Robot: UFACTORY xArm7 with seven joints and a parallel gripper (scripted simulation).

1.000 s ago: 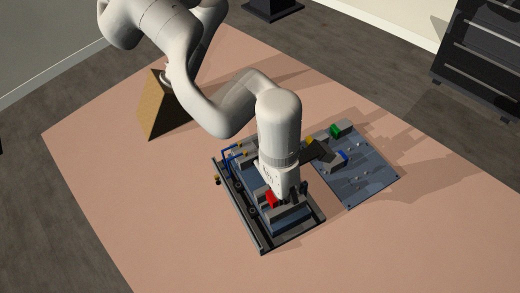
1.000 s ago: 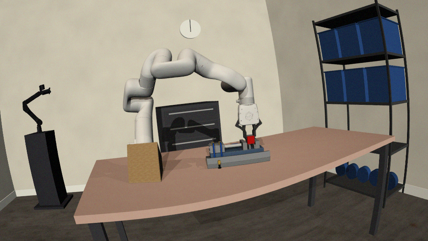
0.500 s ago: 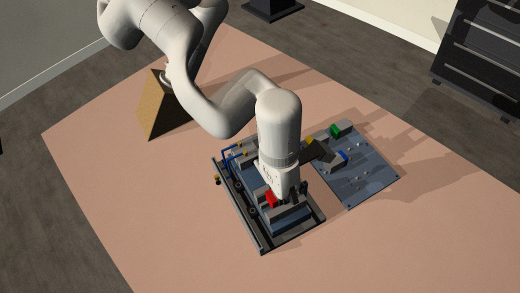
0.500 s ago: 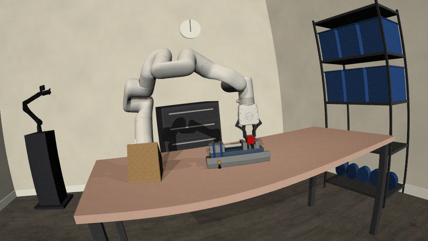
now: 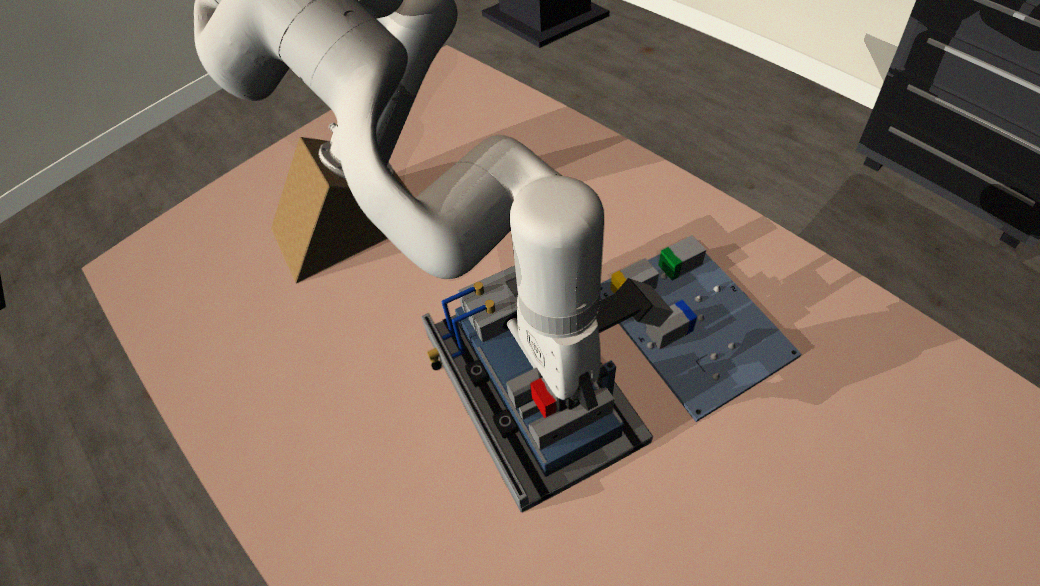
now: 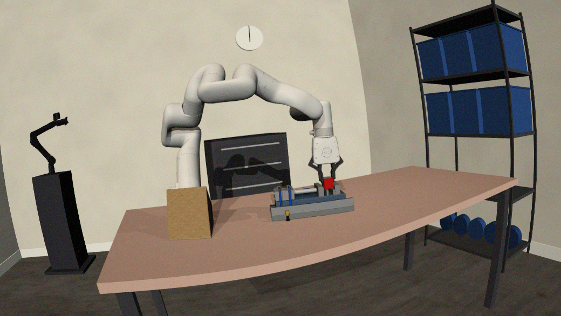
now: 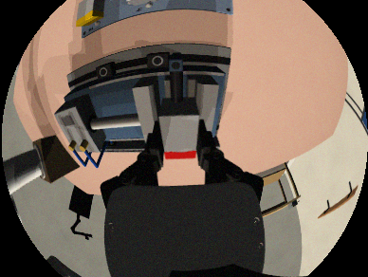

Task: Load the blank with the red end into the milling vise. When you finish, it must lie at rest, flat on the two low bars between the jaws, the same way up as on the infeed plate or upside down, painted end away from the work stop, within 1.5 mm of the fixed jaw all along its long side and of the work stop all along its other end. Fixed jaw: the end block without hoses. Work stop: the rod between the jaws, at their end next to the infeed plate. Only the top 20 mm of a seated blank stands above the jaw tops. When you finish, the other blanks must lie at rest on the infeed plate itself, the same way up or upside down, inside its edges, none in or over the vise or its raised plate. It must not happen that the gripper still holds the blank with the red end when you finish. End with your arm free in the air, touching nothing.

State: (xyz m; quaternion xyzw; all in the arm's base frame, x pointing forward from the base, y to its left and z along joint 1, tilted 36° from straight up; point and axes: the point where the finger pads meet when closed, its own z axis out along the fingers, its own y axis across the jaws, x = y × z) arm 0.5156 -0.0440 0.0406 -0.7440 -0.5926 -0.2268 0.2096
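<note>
The fixed jaw is 3 cm ahead of my hand, 1 cm to the right of it and 5 cm below it. From my hand the other things lie so: blue-ended blank: 1 cm behind, 21 cm to the left, 10 cm below; then dark work stop: 1 cm ahead, 5 cm to the left, 3 cm below; then hosed block: 16 cm behind, 3 cm to the left, 4 cm below.
</note>
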